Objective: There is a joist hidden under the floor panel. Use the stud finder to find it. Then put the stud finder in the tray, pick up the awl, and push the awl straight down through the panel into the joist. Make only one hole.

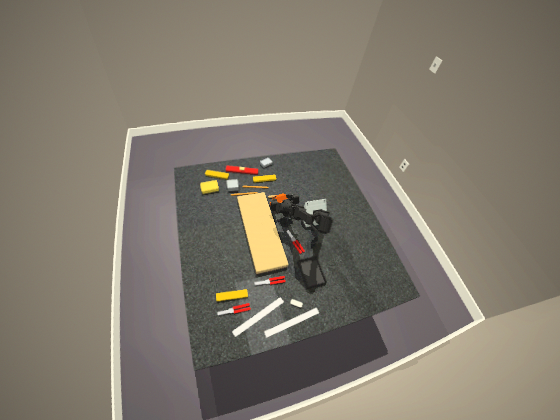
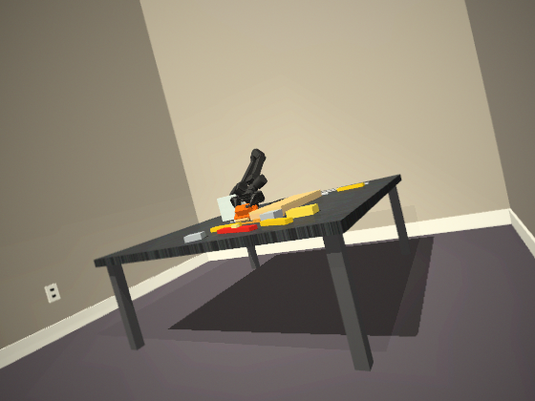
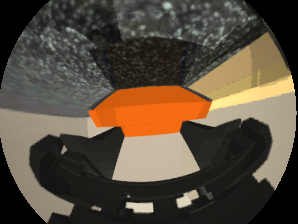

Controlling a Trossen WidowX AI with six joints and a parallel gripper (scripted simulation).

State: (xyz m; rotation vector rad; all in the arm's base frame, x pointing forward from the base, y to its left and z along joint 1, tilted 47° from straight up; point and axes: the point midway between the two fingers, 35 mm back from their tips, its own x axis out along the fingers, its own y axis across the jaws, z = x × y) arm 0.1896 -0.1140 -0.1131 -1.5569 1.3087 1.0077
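The orange stud finder lies 1 cm ahead of my gripper tip and 1 cm below it. Also, from my gripper tip: awl 2 cm behind, 5 cm to the right, 5 cm below; grey block 27 cm ahead, 19 cm to the right, 4 cm below; red level 18 cm ahead, 33 cm to the right, 5 cm below.
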